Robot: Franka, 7 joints.
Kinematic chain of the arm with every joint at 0, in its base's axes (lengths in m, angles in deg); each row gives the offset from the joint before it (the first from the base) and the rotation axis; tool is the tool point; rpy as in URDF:
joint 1: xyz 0 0 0.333 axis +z
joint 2: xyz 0 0 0 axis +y
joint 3: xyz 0 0 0.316 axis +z
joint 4: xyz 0.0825 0 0 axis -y
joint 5: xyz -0.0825 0 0.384 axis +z
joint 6: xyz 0 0 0 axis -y
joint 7: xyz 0.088 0 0 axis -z
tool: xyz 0 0 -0.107 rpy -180 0 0
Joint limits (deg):
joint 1: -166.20..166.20
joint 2: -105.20..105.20
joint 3: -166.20..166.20
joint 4: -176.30..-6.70
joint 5: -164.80..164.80
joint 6: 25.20..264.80
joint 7: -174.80..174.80
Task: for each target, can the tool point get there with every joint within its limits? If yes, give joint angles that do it. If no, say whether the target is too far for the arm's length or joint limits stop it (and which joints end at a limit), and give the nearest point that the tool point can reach.
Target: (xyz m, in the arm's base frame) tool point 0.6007 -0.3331 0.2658
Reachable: yes | joints 22.11 75.60 -81.88 -98.86 127.86 80.18 -62.66
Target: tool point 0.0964 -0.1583 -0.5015
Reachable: no: joint limits stop it (at a limit: joint 2) | nearest point 0.1075 -0.1765 -0.3552 | short by 0.148 m
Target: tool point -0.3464 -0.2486 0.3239
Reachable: yes | joints -18.07 10.18 -132.03 -159.11 -24.83 194.40 -44.07
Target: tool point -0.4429 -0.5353 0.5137
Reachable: yes | joints 68.74 -86.08 85.88 -24.07 -59.33 50.04 -20.74
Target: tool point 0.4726 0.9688 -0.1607
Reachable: no: too far | nearest point 0.3420 0.7010 -0.0242 | short by 0.328 m
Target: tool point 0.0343 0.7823 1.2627
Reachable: no: too far | nearest point 0.0242 0.5521 0.9892 | short by 0.358 m
